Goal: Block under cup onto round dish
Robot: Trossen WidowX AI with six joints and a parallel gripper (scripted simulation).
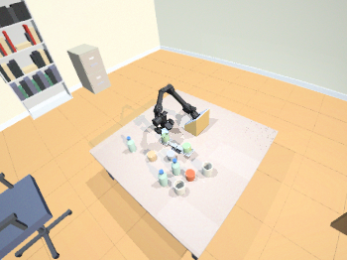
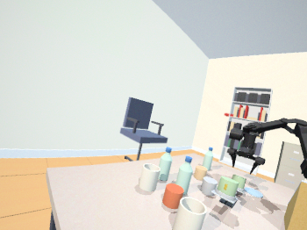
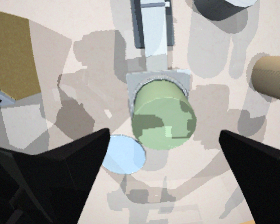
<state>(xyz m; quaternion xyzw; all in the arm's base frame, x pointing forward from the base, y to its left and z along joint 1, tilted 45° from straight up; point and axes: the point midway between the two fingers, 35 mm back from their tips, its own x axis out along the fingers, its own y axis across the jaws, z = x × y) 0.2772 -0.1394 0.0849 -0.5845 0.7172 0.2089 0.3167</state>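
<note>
The block is 90 mm below my gripper tip. Round my gripper tip: tan cup: 220 mm ahead, 20 mm to the left, 90 mm below; light blue round dish: 90 mm behind, 110 mm to the right, 120 mm below; grey cup: 140 mm ahead, 130 mm to the left, 90 mm below.
</note>
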